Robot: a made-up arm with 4 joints.
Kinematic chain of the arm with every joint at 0, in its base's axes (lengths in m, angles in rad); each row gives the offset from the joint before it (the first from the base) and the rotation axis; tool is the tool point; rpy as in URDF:
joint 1: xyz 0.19 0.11 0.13 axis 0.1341 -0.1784 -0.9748
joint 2: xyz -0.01 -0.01 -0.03 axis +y
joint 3: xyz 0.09 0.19 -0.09 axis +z
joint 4: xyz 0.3 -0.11 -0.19 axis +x
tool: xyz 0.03 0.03 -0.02 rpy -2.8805 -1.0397 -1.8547
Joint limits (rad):
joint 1: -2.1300..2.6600
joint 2: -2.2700..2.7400
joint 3: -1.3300..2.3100
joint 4: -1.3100..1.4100
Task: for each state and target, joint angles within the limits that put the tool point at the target. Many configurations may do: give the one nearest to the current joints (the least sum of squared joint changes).
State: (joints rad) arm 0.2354 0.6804 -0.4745 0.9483
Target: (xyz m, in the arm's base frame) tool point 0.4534 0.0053 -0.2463
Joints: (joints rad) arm 0.4182 0.2988 -0.3984 0.9533
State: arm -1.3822 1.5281 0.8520 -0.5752
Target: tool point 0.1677 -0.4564 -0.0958
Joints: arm -2.0916 1.6808 0.4684 -0.6293
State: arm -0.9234 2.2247 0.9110 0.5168
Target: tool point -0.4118 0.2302 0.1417
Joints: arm -0.6297 2.4023 1.1238 0.5211
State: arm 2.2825 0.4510 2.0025 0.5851
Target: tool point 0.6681 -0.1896 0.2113
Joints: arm 2.6430 0.8434 2.2816 0.6446
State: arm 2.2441 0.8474 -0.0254 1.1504
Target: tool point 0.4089 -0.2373 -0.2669
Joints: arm 2.4116 0.7406 0.3403 1.0600
